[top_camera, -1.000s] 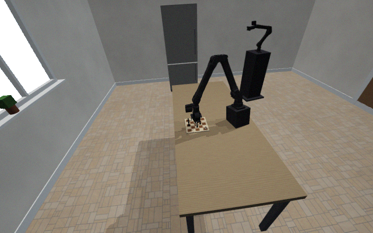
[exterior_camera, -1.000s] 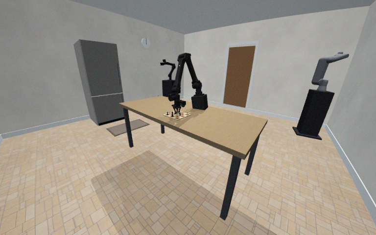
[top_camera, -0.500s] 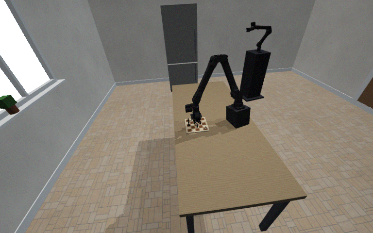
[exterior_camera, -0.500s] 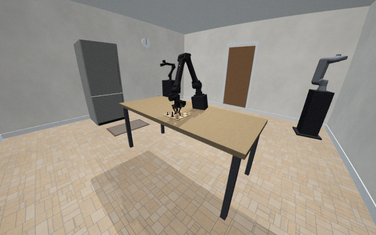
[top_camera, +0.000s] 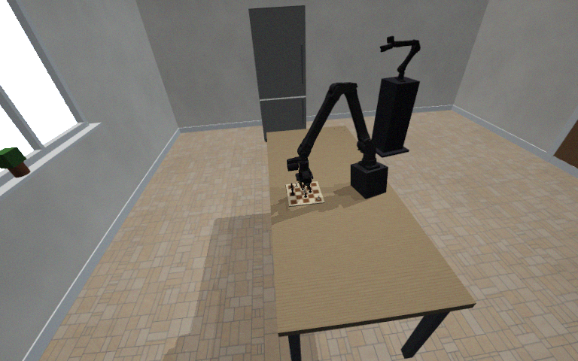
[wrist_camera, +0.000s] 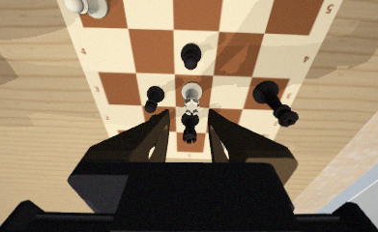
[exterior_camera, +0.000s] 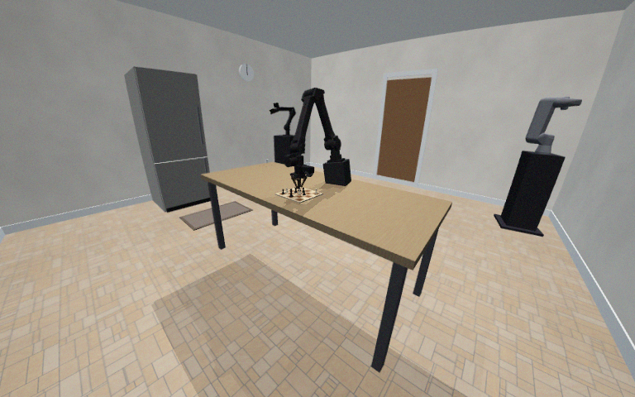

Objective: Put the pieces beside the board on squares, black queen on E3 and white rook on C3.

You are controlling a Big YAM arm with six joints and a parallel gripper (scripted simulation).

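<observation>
The chessboard is 50 mm below my hand. Also, from my hand: black queen 80 mm ahead, 20 mm below, 10 mm to the right.
</observation>
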